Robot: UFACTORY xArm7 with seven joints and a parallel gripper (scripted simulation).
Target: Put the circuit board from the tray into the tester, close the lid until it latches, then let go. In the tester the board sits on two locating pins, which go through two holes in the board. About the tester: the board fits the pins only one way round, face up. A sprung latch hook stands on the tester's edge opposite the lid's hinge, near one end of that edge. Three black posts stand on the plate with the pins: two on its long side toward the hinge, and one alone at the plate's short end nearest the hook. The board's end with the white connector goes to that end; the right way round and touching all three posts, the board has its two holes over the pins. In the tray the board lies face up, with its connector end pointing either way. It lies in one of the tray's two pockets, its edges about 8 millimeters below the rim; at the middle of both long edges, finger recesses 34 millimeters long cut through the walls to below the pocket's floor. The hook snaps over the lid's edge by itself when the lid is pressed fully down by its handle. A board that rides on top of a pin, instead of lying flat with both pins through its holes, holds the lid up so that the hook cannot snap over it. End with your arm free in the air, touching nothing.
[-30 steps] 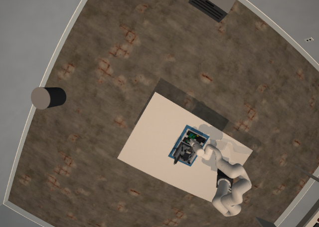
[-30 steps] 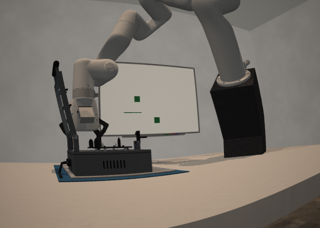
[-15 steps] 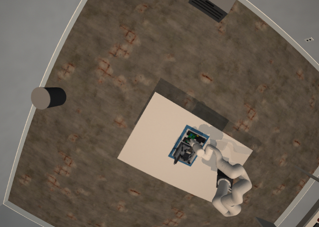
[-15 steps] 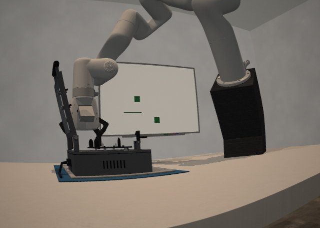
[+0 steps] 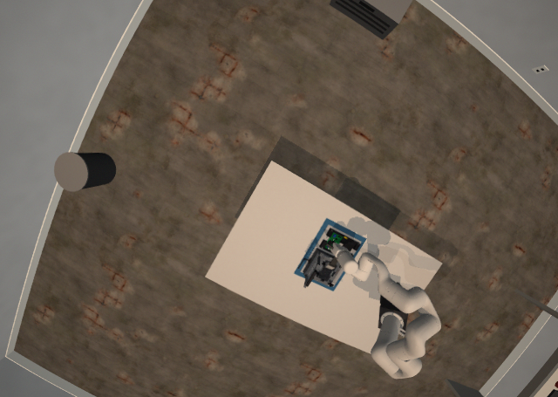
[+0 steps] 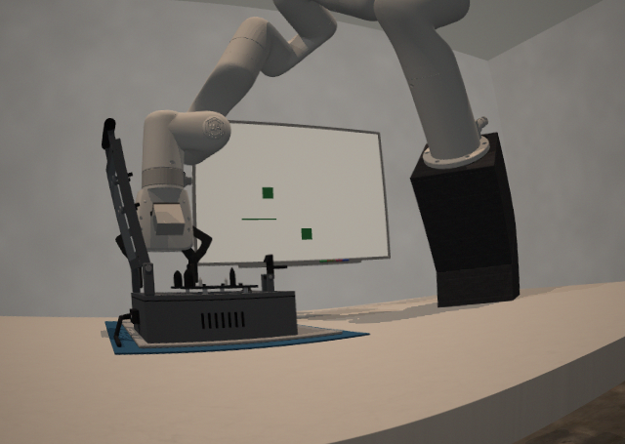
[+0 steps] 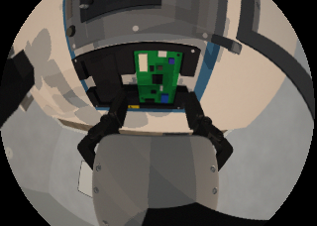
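Right now the green circuit board is 50 mm below my hand. From my hand the other things lie so: lid (80 mm ahead, 170 mm to the left, 110 mm above); then latch hook (110 mm behind, 220 mm to the left, 10 mm above).
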